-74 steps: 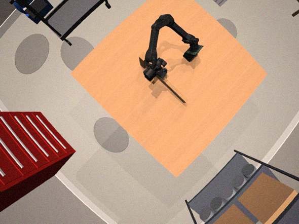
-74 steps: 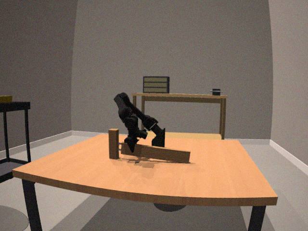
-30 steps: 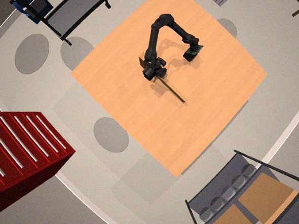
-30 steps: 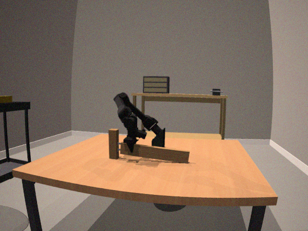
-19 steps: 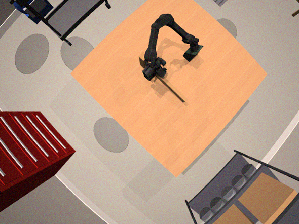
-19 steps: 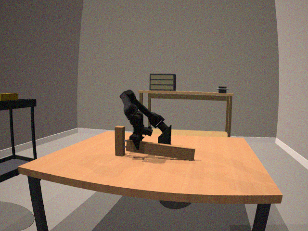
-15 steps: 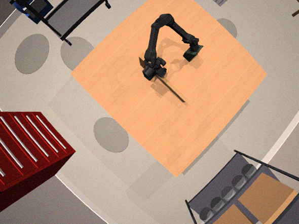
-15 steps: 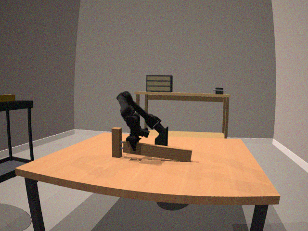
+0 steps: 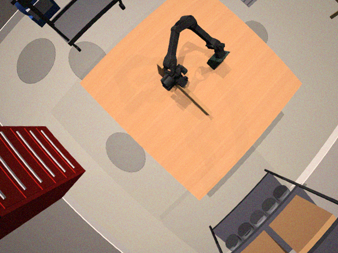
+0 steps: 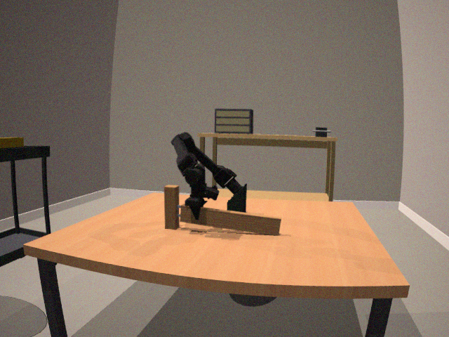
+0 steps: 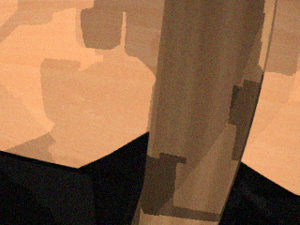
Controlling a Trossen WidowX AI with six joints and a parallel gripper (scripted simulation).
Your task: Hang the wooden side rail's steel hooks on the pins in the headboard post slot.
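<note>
Right now the headboard post is 110 mm to the right of my gripper tip, 40 mm above it and 10 mm behind it.
</note>
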